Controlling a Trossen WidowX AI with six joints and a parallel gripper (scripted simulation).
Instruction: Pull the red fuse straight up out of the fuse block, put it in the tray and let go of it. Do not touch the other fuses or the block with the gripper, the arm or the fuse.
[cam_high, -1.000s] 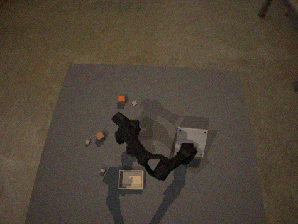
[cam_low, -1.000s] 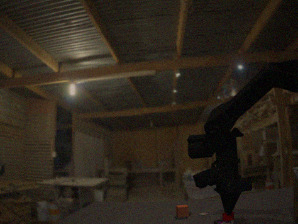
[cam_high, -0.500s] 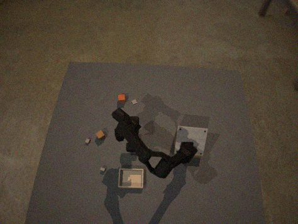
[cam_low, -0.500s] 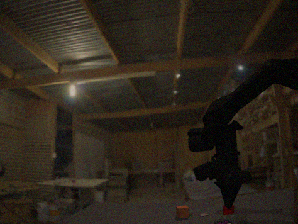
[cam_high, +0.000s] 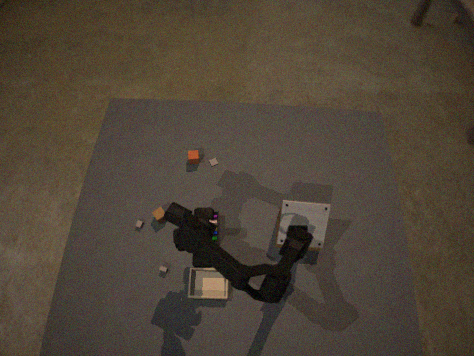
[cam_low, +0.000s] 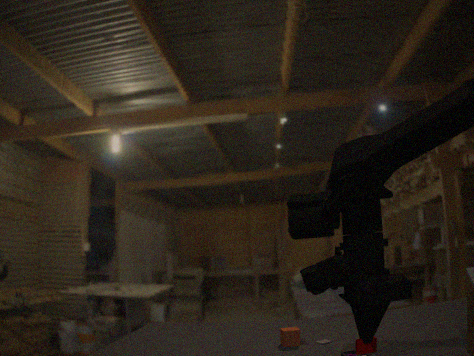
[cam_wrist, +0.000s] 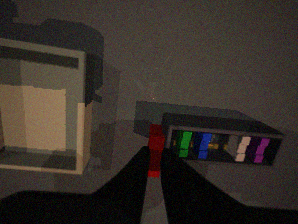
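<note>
Now: gripper tip 120 mm to the right of the shallow white tray, 90 mm above it and 10 mm past it. From my gripper tip the other things lie so: tan cube: 190 mm ahead, 120 mm to the right, 70 mm below; red fuse: 10 mm below; grey tile: 380 mm to the right, 90 mm below.
</note>
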